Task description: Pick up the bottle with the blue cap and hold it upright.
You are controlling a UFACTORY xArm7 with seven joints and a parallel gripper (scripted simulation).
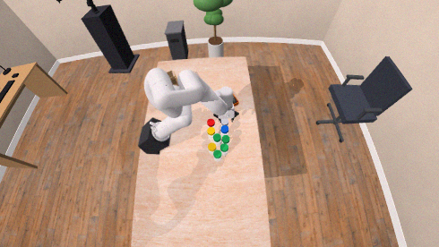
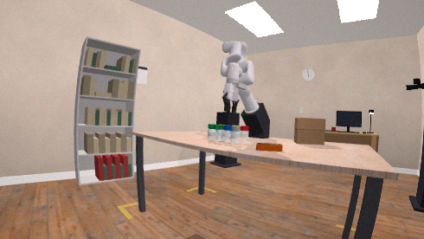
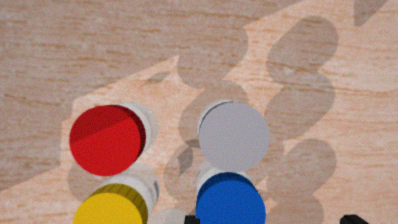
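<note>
My gripper is now 1 cm past the blue-capped bottle, 2 cm to the left of it and 15 cm above it. Round my hand: red-capped bottle 11 cm behind, 2 cm to the left, 15 cm below; then grey-capped bottle 1 cm behind, 4 cm to the left, 15 cm below.
</note>
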